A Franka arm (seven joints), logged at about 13 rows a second.
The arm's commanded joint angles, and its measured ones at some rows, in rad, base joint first. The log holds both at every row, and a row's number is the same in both.
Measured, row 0: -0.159 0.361 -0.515 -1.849 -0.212 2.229 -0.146
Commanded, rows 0 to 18: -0.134 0.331 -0.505 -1.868 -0.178 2.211 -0.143; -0.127 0.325 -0.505 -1.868 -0.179 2.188 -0.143; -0.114 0.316 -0.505 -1.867 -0.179 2.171 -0.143; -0.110 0.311 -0.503 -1.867 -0.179 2.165 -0.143; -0.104 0.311 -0.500 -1.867 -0.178 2.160 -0.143; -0.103 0.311 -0.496 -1.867 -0.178 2.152 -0.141; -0.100 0.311 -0.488 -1.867 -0.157 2.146 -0.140; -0.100 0.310 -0.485 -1.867 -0.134 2.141 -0.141; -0.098 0.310 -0.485 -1.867 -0.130 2.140 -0.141; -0.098 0.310 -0.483 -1.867 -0.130 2.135 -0.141; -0.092 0.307 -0.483 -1.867 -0.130 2.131 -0.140; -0.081 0.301 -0.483 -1.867 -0.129 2.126 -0.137; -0.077 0.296 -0.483 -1.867 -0.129 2.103 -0.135; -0.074 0.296 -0.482 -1.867 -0.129 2.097 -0.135; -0.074 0.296 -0.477 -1.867 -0.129 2.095 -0.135; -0.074 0.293 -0.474 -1.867 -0.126 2.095 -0.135; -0.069 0.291 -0.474 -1.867 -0.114 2.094 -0.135; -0.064 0.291 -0.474 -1.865 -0.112 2.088 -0.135; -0.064 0.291 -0.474 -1.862 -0.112 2.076 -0.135
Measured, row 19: -0.077 0.328 -0.486 -1.849 -0.165 2.119 -0.137
